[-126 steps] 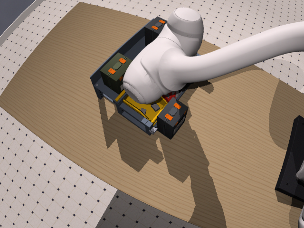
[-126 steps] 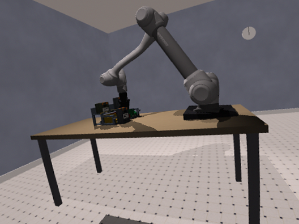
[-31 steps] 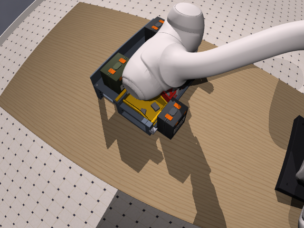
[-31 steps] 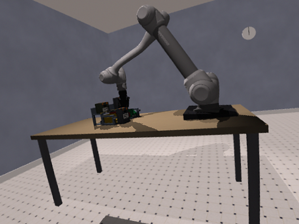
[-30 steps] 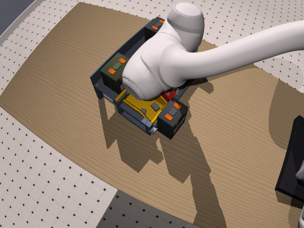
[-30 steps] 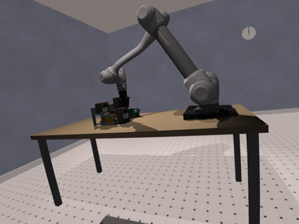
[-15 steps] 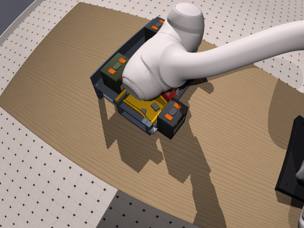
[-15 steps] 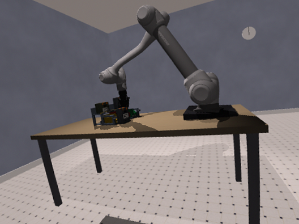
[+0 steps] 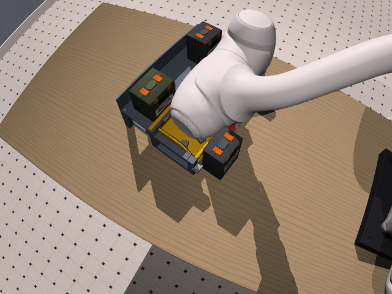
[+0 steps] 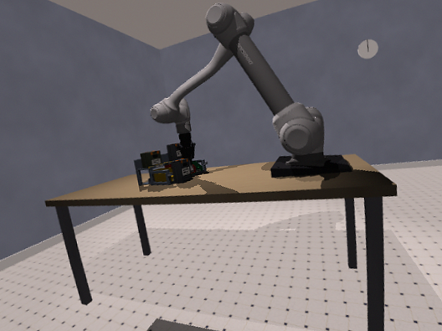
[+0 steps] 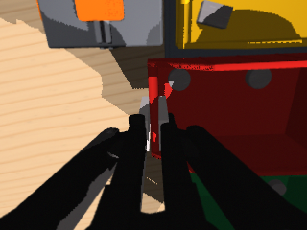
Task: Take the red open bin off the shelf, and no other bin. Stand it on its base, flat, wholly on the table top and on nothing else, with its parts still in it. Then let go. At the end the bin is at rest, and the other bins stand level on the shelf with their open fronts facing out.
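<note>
My gripper is now 8 cm short of the red open bin and 2 cm above it. Also, from my hand: green bin (11 cm to the right, 11 cm ahead, 4 cm below); then yellow bin (11 cm to the left, 11 cm ahead, 4 cm below).
</note>
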